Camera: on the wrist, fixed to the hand. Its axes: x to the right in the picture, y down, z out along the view.
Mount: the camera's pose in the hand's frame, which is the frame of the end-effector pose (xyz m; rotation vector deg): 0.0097 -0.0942 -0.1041 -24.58 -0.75 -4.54
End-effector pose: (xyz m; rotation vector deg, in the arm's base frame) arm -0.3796 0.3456 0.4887 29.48 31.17 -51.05
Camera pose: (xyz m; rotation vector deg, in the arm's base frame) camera -0.4760 0.3550 0.3866 5.62 41.54 -47.09
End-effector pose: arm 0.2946 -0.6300 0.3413 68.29 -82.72 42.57
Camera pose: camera 0.4187 -0.5664 0.3603 52.41 -83.98 19.79
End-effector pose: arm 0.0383 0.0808 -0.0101 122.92 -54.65 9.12
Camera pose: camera 0.1281 0.1874 0.0098 102.24 -47.12 -5.31
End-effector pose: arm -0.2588 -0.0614 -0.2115 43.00 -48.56 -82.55
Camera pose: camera -0.2196 -0.0786 -0.3456 25.91 -28.35 -93.32
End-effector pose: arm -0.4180 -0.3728 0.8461 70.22 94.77 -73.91
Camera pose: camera -0.5079 -0.2753 0.8932 51.44 106.75 -52.55
